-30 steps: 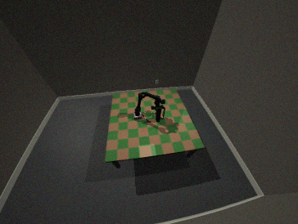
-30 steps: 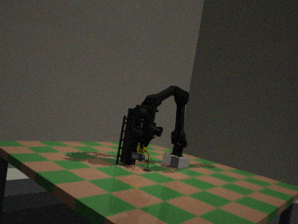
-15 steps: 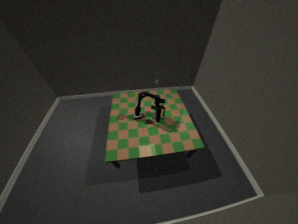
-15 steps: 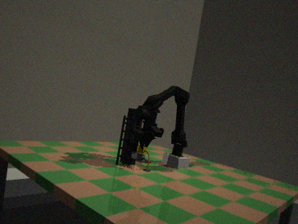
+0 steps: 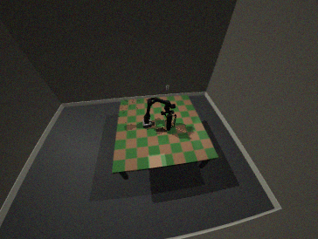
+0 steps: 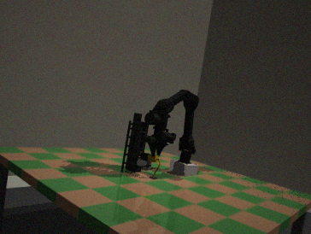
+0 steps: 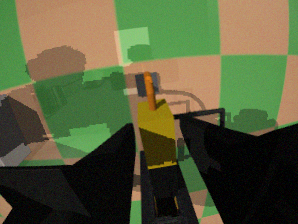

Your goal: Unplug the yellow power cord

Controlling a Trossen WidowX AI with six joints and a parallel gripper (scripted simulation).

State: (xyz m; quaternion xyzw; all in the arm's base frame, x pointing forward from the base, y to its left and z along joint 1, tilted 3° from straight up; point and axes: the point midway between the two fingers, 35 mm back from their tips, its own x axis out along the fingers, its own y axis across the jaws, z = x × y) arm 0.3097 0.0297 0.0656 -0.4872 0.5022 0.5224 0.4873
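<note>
Now: the yellow plug 3 cm to the right of my gripper tip.
</note>
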